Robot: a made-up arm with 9 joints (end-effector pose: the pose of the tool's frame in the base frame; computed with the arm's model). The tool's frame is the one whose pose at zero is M. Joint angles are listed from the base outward.
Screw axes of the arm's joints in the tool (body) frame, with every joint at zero. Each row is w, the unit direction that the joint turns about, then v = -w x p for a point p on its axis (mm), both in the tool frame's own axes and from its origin. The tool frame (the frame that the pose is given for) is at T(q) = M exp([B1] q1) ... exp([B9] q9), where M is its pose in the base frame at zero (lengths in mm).
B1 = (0, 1, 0, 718.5, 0, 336.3)
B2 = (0, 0, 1, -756.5, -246.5, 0)
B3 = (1, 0, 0, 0, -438.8, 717.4)
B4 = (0, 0, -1, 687.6, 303.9, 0)
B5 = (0, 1, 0, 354.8, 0, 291.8)
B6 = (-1, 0, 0, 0, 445.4, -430.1)
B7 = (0, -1, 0, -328, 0, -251)
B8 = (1, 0, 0, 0, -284.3, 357.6)
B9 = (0, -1, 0, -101.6, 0, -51.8)
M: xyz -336.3 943.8 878 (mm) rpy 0 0 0 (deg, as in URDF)
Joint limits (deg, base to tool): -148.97..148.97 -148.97..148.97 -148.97..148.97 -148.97..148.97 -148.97..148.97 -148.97..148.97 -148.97..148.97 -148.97..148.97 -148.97..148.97
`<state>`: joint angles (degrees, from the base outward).
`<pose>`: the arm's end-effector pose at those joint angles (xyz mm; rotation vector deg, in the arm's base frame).
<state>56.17 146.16 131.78 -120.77 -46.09 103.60 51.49 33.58 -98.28</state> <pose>302.2 -495.1 494.1 141.35 64.03 32.83</pose>
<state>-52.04 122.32 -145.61 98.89 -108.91 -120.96 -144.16 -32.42 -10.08</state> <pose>129.8 236.8 168.9 76.77 108.36 120.49</pose>
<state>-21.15 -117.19 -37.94 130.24 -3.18 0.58 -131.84 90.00 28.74</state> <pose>-379.3 421.1 626.3 -31.14 59.39 14.17</pose>
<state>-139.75 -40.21 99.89 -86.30 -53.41 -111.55 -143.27 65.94 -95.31</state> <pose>148.6 174.9 -562.4 -66.86 -23.99 -81.74</pose>
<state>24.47 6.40 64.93 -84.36 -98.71 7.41 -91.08 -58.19 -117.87</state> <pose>-562.0 293.4 721.3 -16.22 66.86 36.75</pose>
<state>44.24 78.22 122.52 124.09 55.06 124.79 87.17 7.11 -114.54</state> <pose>628.3 546.7 412.4 -17.34 -67.25 -101.78</pose>
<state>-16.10 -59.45 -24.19 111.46 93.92 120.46 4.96 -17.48 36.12</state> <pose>608.0 122.6 859.1 2.56 45.44 -37.58</pose>
